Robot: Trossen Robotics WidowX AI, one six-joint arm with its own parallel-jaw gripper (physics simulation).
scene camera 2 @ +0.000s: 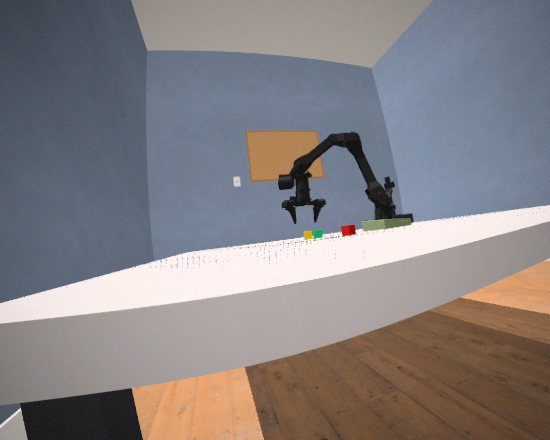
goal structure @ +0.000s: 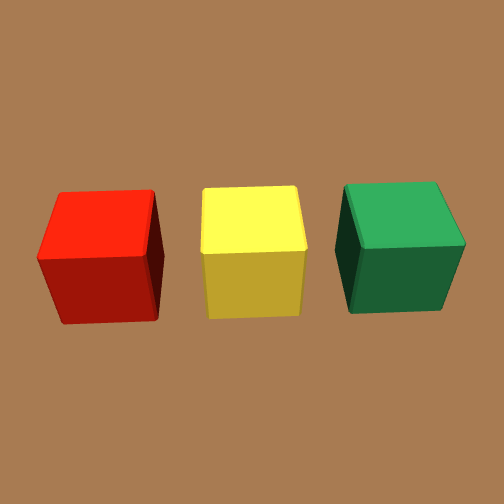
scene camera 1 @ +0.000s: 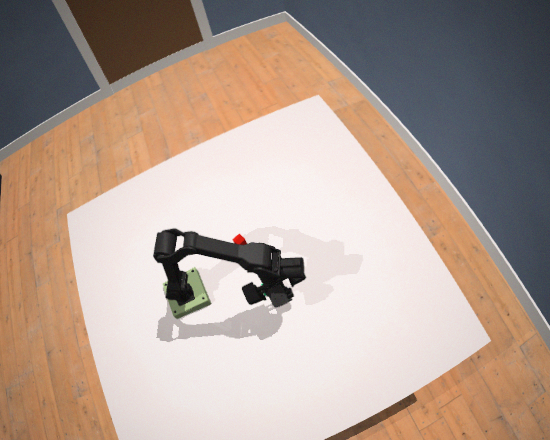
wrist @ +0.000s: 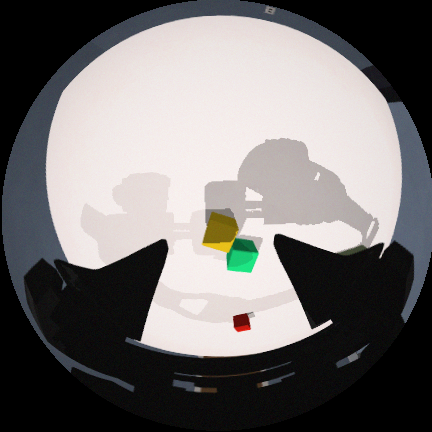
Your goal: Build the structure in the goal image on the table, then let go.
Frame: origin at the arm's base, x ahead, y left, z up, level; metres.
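Seen in the pictures: gripper, between the fingertips: (scene camera 2: 305,223) (wrist: 220,242); arm's base, origin of its link: (scene camera 2: 384,220) (scene camera 1: 184,295).
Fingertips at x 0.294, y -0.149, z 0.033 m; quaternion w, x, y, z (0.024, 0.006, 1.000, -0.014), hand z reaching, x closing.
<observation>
Offsets run from my fingertips to a thing's middle. Level surfaces: height alone.
A yellow cube @(dz -0.052, dx +0.002, dy +0.014 m) (scene camera 2: 308,235) (wrist: 220,231) and a green cube @(dz -0.052, dx -0.025, dy +0.051 m) (scene camera 2: 317,233) (wrist: 242,256) lie on the table, close together at their corners in the wrist view; whether they touch I cannot tell. In scene camera 1 the arm mostly hides them. A red cube @(dz -0.052, dx -0.040, dy +0.260 m) (scene camera 1: 239,239) (scene camera 2: 348,230) (wrist: 241,322) lies apart from them, nearer the arm's base in scene camera 2. My gripper (scene camera 2: 305,222) (wrist: 220,242) is open and empty, pointing down above the table, over the area of the yellow and green cubes.
The white table @(dz -0.068 m) (scene camera 1: 300,150) (scene camera 2: 200,280) bears the arm's green base plate (scene camera 1: 200,295) (scene camera 2: 387,224), which stands to the right of the red cube in scene camera 2. The arm passes close by the red cube in scene camera 1. Arm shadows fall across the table.
</observation>
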